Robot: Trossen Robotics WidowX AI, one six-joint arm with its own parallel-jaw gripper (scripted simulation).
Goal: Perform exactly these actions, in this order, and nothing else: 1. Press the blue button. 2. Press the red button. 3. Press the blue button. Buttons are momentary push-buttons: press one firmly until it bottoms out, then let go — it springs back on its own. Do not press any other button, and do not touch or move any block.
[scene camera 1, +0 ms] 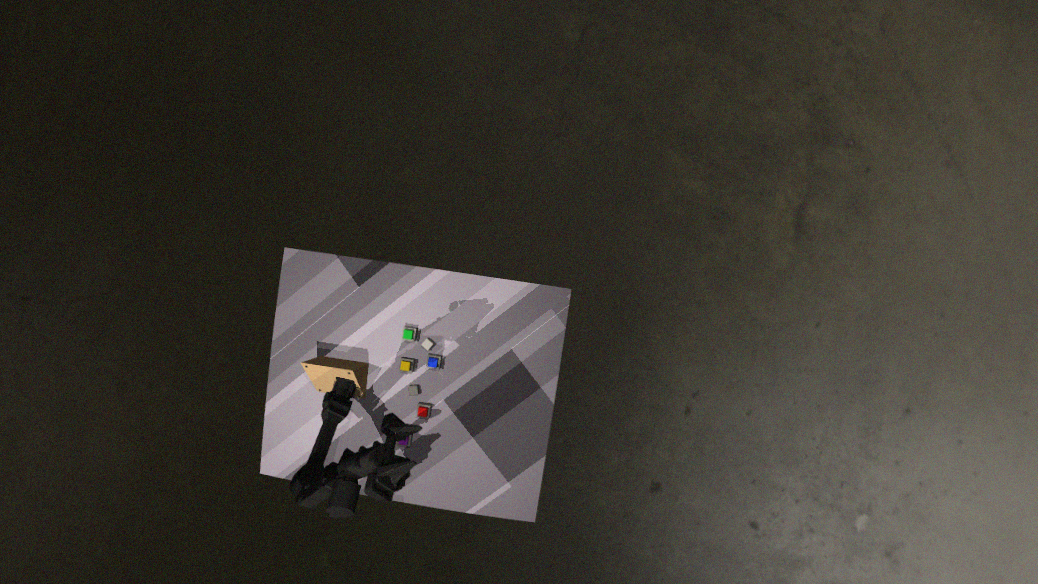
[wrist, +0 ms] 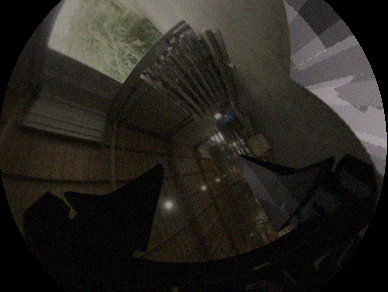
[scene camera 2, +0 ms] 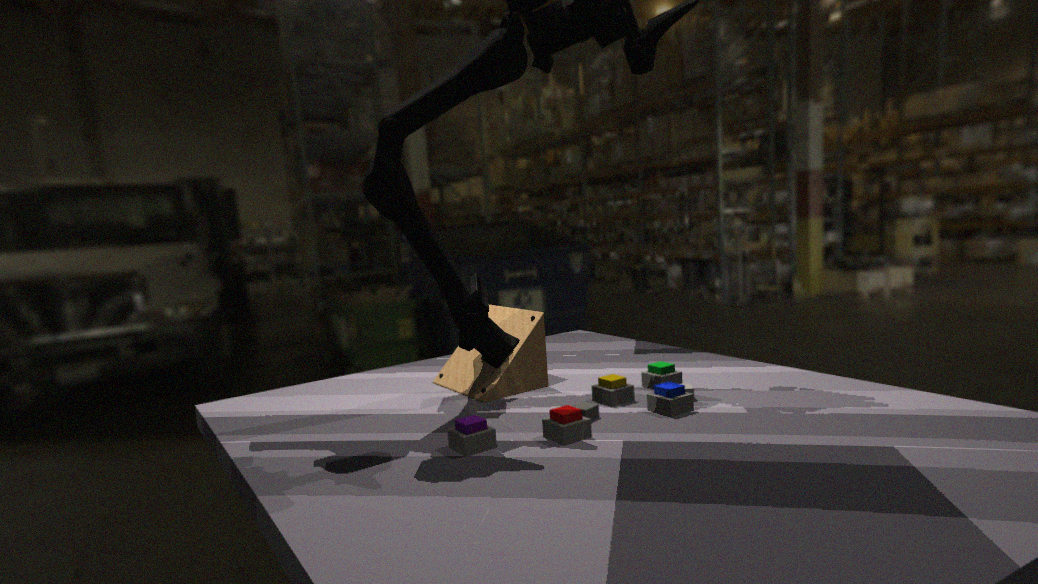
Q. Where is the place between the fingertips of the gripper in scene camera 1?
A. At 418, 444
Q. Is the gripper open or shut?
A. Open.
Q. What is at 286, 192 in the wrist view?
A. The gripper.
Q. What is the gripper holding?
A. Nothing.
